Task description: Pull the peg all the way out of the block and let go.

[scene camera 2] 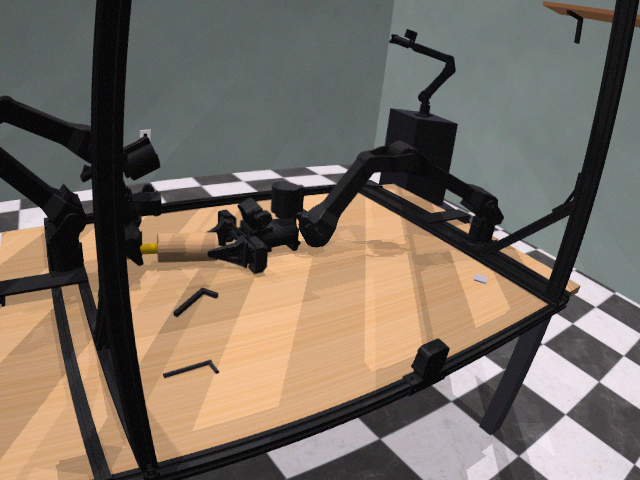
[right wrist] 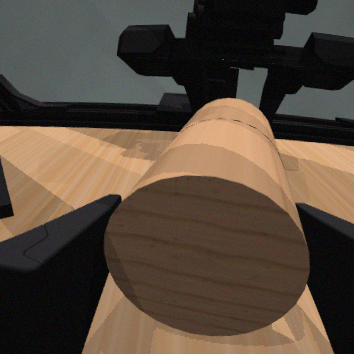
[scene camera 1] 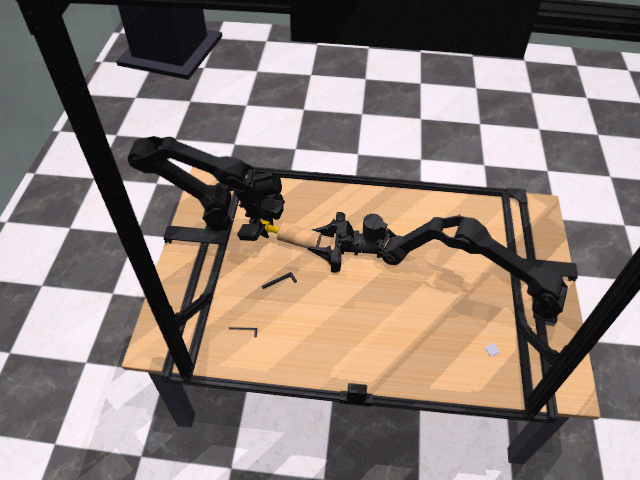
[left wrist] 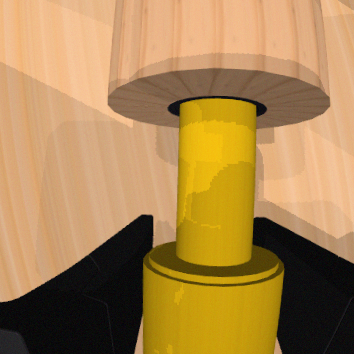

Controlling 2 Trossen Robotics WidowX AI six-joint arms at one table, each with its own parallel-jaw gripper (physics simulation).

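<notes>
The yellow peg has a thick end and a narrower shaft, which runs into the dark round hole in the end of the wooden cylindrical block. My left gripper is shut on the peg's thick part; in scene camera 2 a frame post partly hides it. My right gripper is shut on the block, one finger on each side of its far end from the peg. How deep the shaft sits inside is hidden.
Two black L-shaped keys lie on the wooden table in front of the block. A small pale square lies near the right side. Black frame rails edge the table.
</notes>
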